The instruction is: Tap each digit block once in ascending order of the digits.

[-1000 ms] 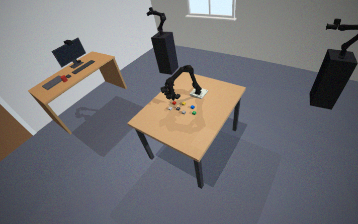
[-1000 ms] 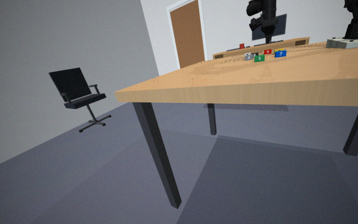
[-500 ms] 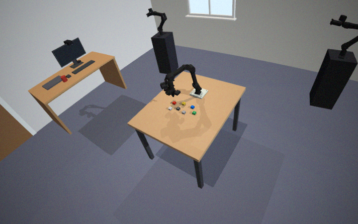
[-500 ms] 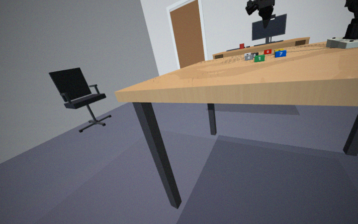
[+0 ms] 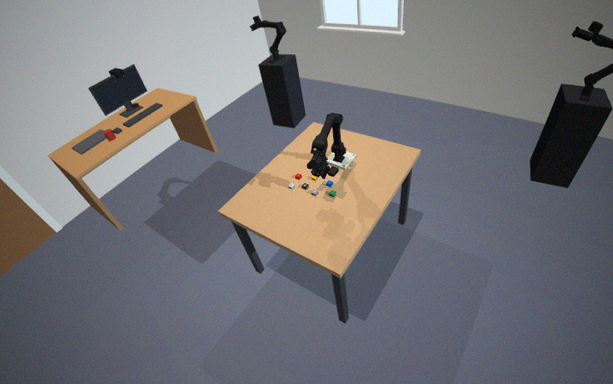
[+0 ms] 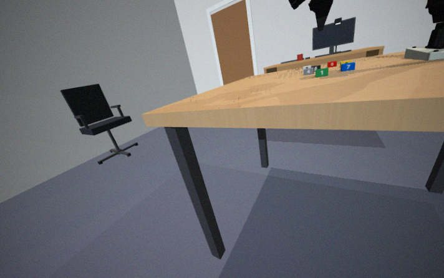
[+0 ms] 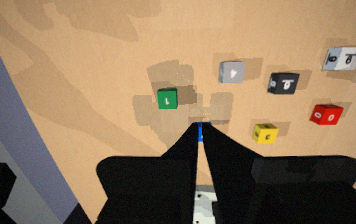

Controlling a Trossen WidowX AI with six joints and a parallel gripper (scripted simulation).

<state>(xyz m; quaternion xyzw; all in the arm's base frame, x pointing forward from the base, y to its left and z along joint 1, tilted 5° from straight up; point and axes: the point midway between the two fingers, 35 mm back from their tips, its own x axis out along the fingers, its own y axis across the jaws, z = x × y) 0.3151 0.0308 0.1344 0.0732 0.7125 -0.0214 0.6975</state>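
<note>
The green block lies 11 cm below my gripper tip and 4 cm to the left of it. From my gripper tip the other things lie so: black block: 15 cm to the right, 11 cm below, 1 cm behind; grey block: 11 cm below, 7 cm to the right, 2 cm ahead; blue block: 11 cm below, 8 cm behind, 1 cm to the right.
</note>
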